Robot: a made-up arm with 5 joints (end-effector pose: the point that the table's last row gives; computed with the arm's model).
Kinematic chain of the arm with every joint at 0, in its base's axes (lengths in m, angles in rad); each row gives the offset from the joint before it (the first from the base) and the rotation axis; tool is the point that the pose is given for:
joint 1: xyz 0 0 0.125 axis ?
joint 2: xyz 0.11 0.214 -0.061 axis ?
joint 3: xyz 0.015 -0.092 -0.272 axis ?
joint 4: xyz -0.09 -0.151 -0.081 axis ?
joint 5: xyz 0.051 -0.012 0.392 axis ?
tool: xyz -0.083 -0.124 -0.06
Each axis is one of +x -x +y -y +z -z.
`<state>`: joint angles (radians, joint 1 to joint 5).
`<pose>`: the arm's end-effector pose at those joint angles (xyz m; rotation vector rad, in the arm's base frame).
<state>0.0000 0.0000 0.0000 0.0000 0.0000</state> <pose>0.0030 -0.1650 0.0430 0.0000 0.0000 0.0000</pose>
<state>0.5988 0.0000 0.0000 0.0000 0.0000</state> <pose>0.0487 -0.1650 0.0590 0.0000 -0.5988 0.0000</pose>
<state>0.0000 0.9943 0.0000 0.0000 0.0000</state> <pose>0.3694 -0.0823 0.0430 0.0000 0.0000 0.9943</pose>
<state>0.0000 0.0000 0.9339 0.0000 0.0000</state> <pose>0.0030 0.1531 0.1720 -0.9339 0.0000 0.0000</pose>
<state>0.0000 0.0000 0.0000 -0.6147 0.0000</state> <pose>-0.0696 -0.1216 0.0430 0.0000 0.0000 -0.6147</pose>
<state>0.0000 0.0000 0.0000 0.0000 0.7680</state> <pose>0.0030 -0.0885 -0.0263 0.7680 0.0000 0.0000</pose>
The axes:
joint 1: -y
joint 2: +z
joint 3: -x
joint 4: +z
joint 5: +x

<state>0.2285 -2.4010 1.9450 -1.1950 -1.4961</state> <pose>0.5419 0.0551 -0.1080 0.9808 -1.8998 0.3185</pose>
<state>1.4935 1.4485 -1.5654 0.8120 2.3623</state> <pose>0.4574 -0.0114 0.5349 1.0861 2.4977 1.1653</pose>
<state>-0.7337 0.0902 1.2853 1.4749 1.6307</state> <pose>-0.0924 0.2429 0.0617 0.3221 2.2113 0.1655</pose>
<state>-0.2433 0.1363 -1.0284 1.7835 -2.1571</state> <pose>0.0476 -0.3609 -0.1540 -0.6377 -1.6732 0.1221</pose>
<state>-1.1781 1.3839 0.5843 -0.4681 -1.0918</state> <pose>0.1817 0.0431 0.0280 -0.7800 0.0252 1.1539</pose>
